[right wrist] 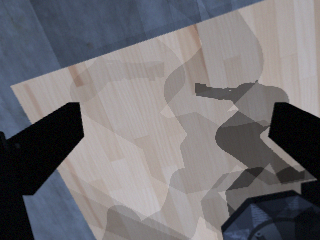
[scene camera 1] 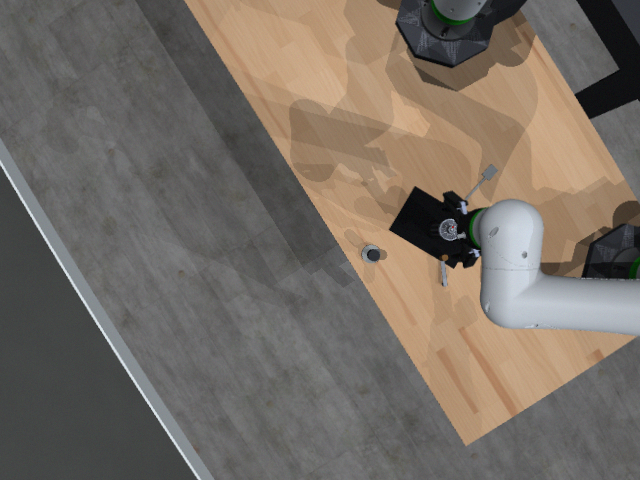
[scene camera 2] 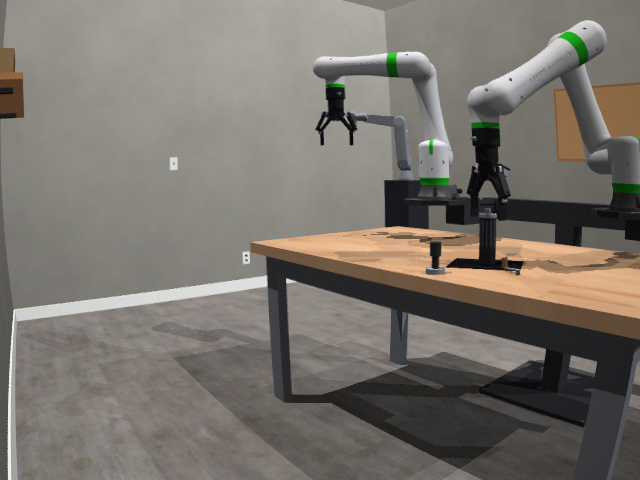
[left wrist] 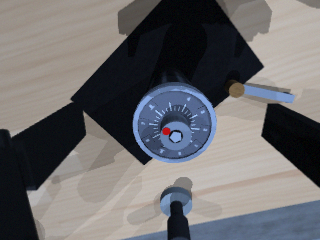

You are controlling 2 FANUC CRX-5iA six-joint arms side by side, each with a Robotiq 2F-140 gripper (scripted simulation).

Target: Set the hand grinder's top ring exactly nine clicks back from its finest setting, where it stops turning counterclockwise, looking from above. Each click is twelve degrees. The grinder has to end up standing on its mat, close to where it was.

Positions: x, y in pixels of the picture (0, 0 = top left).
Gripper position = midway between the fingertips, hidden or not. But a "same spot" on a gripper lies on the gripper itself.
The left gripper shows in scene camera 1, in scene camera 2 and in the left wrist view (173, 119); in the right wrist view it is out of frame. The right gripper shows in the right wrist view (175, 119) and in scene camera 2 (337, 145); in scene camera 1 it is out of frame, in the left wrist view it is out of frame. One and the same spot on the left gripper: (scene camera 1: 456, 205) is (scene camera 2: 472, 170).
